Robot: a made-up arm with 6 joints. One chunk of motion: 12 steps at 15 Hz.
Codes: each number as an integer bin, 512 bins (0 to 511) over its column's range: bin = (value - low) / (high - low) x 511, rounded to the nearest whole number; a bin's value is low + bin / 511 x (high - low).
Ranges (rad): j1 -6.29..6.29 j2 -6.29..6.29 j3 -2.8..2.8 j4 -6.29..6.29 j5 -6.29..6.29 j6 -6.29..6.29
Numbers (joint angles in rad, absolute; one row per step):
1: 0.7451 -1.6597 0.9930 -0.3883 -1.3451 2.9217
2: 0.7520 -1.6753 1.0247 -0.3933 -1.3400 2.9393
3: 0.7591 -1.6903 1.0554 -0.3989 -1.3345 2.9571
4: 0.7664 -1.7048 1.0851 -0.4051 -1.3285 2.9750
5: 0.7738 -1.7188 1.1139 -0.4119 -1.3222 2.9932
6: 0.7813 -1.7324 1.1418 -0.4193 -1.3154 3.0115
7: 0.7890 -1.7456 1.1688 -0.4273 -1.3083 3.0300
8: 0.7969 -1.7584 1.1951 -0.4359 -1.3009 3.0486
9: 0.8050 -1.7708 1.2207 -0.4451 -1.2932 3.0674
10: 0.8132 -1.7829 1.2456 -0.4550 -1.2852 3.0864
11: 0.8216 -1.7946 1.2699 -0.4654 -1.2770 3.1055
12: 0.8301 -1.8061 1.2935 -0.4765 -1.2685 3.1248
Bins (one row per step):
1: 286 188 346 240 201 374
2: 286 187 349 240 201 375
3: 286 187 352 239 201 376
4: 287 186 355 239 202 376
5: 287 186 357 239 202 377
6: 287 185 360 238 202 378
7: 288 185 362 238 202 379
8: 288 184 365 238 203 379
9: 288 184 367 237 203 380
10: 289 183 369 237 203 381
11: 289 183 371 237 204 382
12: 289 182 374 236 204 382

